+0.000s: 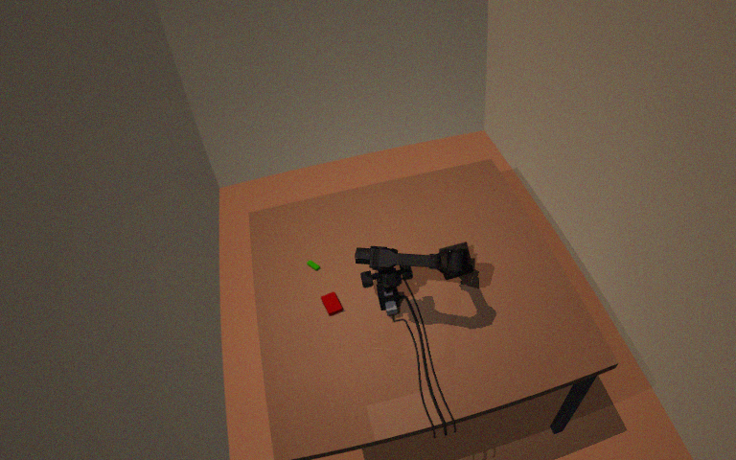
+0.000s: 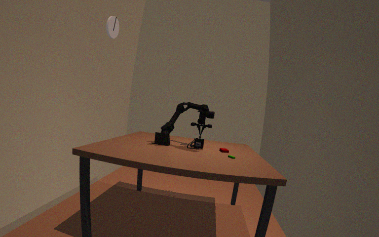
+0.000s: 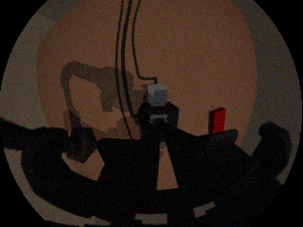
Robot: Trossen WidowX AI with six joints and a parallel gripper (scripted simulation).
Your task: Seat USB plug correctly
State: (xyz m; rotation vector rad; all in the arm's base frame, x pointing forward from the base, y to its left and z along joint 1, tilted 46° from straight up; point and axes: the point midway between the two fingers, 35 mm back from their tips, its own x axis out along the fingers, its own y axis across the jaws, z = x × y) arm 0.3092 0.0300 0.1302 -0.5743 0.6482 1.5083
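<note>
Right now my gripper tip is 2 cm above the USB plug. Round my gripper tip: red block (23 cm ahead, 7 cm to the right, 10 cm below); then USB socket (1 cm to the right, 4 cm below); then green block (27 cm ahead, 30 cm to the right, 11 cm below).
</note>
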